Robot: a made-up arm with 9 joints. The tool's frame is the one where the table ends. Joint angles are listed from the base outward.
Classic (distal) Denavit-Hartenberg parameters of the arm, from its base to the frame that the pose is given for. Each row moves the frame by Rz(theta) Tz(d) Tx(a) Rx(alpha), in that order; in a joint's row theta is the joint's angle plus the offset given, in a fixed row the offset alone. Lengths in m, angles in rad.
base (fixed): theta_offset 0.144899  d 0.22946  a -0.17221  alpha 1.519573
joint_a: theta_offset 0  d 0.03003  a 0.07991  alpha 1.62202
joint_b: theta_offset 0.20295  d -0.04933  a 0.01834  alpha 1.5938
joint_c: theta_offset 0  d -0.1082  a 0.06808  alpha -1.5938
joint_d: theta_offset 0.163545  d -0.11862  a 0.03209  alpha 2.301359
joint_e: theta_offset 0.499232  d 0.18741  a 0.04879  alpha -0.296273
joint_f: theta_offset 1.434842  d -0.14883  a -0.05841  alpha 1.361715
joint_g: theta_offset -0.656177  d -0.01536  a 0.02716  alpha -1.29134
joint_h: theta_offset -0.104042  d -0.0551  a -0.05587  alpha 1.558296
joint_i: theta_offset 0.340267  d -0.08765  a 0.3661  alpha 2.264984
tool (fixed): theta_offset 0.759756  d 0.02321  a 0  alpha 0
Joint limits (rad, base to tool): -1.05..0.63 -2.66..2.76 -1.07..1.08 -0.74..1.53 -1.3..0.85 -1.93..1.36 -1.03..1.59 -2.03..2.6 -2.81..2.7
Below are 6 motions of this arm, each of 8 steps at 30 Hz.
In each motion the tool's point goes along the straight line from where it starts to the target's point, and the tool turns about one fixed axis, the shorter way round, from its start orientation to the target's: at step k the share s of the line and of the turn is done. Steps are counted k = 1, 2, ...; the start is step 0. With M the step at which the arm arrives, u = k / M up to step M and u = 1 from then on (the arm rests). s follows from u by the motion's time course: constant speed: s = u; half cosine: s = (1 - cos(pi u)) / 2; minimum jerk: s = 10 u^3 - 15 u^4 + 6 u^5.
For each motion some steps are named. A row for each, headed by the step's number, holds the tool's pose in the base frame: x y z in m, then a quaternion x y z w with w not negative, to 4 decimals.
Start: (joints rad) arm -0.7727 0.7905 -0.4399 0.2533 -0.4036 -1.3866 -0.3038 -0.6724 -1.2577
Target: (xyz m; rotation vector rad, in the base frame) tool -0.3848 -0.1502 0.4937 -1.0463 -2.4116 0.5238
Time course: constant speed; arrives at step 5
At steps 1, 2, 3, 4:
1: -0.3956 -0.1345 0.4720 -0.3978 -0.8790 0.1684 0.2019
2: -0.3929 -0.1384 0.4774 -0.3934 -0.8783 0.1739 0.2086
3: -0.3902 -0.1423 0.4829 -0.3890 -0.8776 0.1793 0.2153
4: -0.3875 -0.1463 0.4883 -0.3845 -0.8768 0.1848 0.2219

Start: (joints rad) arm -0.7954 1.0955 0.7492 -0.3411 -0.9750 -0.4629 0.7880 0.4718 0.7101
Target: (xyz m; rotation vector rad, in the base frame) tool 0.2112 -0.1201 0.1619 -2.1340 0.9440 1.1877
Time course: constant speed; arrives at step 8
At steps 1, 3, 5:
1: 0.1836 -0.1391 0.1164 -0.7411 0.4000 0.4922 0.2202
3: 0.1915 -0.1337 0.1294 -0.7550 0.3856 0.4772 0.2314
5: 0.1994 -0.1283 0.1424 -0.7684 0.3709 0.4618 0.2424

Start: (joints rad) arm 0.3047 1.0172 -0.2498 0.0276 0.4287 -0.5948 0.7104 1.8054 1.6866
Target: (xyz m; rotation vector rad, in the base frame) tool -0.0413 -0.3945 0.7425 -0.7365 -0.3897 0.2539
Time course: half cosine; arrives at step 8
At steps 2, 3, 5, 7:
2: -0.0230 -0.2940 0.7811 -0.3930 -0.2650 0.2312 0.8496
3: -0.0265 -0.3131 0.7738 -0.3868 -0.2509 0.2110 0.8620
5: -0.0347 -0.3582 0.7565 -0.3708 -0.2169 0.1626 0.8883
7: -0.0405 -0.3900 0.7442 -0.3585 -0.1922 0.1279 0.9045

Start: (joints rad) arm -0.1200 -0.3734 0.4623 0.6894 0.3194 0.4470 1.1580 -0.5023 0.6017
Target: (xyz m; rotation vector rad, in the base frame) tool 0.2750 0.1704 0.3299 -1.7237 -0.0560 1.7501
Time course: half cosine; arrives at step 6
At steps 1, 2, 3, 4, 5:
1: 0.2808 0.1701 0.3423 -0.6321 -0.0508 0.6762 0.3751
2: 0.2796 0.1701 0.3399 -0.6379 -0.0450 0.6753 0.3674
3: 0.2781 0.1702 0.3366 -0.6457 -0.0372 0.6740 0.3569
4: 0.2765 0.1703 0.3332 -0.6533 -0.0293 0.6726 0.3463
5: 0.2754 0.1704 0.3308 -0.6588 -0.0236 0.6714 0.3385

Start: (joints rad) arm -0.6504 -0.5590 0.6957 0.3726 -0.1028 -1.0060 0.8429 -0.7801 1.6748
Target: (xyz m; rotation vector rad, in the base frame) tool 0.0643 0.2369 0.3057 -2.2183 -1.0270 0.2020
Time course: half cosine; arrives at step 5
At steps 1, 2, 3, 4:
1: 0.0705 0.2493 0.2731 -0.8861 -0.3753 0.0159 0.2716
2: 0.0688 0.2459 0.2821 -0.8773 -0.3808 0.0330 0.2902
3: 0.0667 0.2416 0.2932 -0.8656 -0.3874 0.0541 0.3128
4: 0.0650 0.2382 0.3023 -0.8554 -0.3923 0.0710 0.3308

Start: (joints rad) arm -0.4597 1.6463 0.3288 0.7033 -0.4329 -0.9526 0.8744 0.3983 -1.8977
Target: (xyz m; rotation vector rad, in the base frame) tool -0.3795 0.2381 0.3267 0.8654 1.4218 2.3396
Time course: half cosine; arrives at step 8
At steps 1, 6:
1: -0.3484 0.2025 0.3484 0.4705 0.5348 0.6976 0.0769
6: -0.3748 0.2327 0.3300 0.3259 0.4989 0.7930 0.1263

